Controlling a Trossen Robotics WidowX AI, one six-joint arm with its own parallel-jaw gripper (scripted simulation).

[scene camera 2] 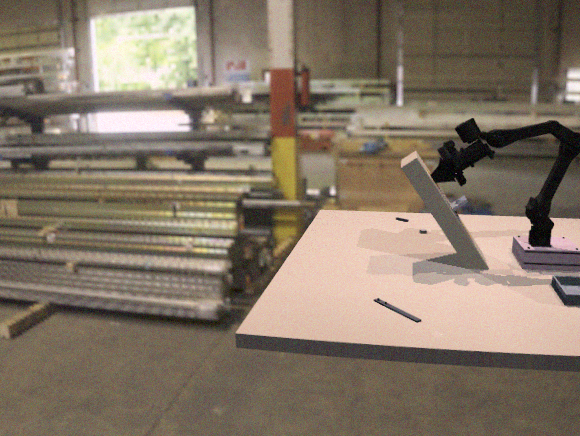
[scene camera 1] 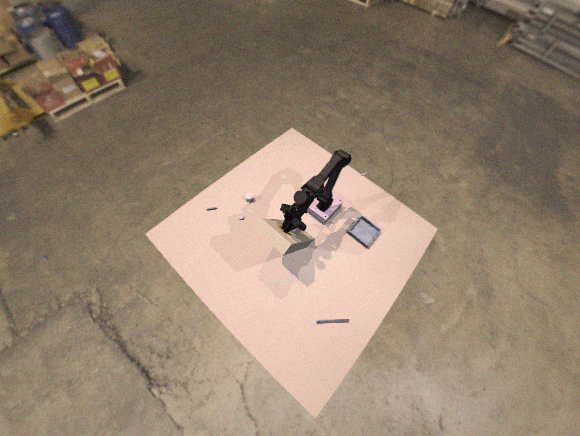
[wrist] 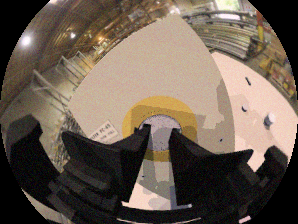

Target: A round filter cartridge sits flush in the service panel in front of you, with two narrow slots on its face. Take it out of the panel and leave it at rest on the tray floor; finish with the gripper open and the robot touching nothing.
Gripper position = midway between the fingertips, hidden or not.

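Scene camera 2: my gripper (scene camera 2: 430, 180), service panel (scene camera 2: 430, 192). Round grey filter cartridge hidden in scene camera 2 by the panel. Wrist view: the cartridge (wrist: 161, 126), my gripper (wrist: 159, 130), the panel (wrist: 165, 68).
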